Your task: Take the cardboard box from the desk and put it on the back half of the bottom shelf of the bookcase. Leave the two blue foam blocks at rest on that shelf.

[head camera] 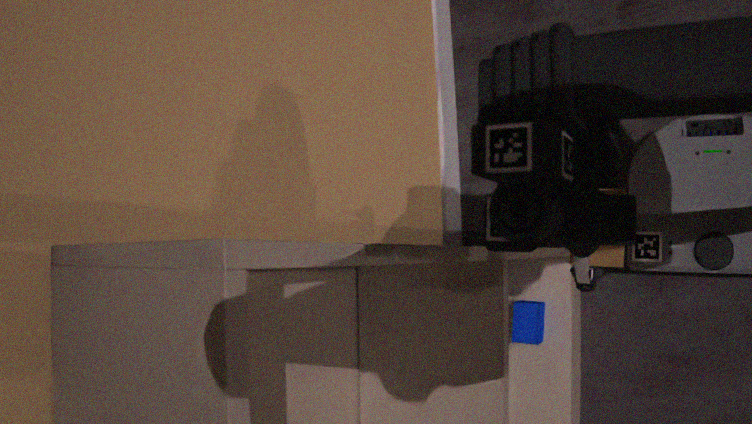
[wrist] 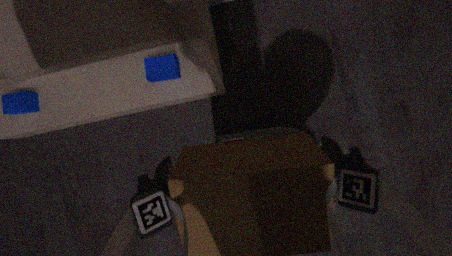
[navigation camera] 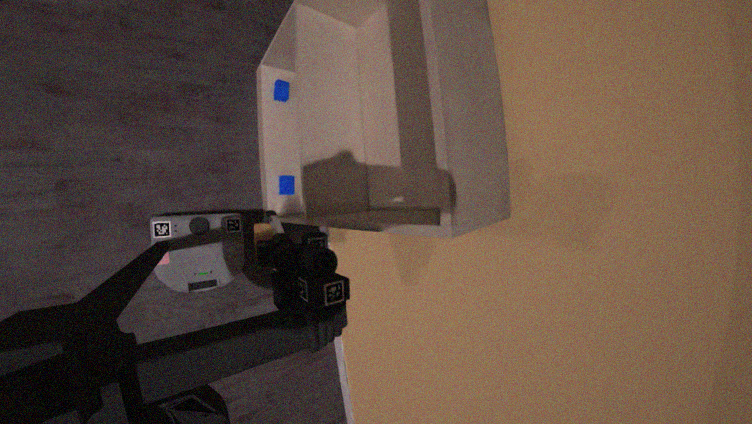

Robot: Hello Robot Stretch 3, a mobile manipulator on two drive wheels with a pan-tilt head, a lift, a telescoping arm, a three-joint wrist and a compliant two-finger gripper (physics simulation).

Labels:
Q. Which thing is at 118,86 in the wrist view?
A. A white bookcase.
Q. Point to a cardboard box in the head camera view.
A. At 606,255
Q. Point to my gripper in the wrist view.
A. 246,165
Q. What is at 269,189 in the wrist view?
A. A cardboard box.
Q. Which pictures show my gripper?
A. The head camera view, the wrist view and the navigation camera view: all of them.

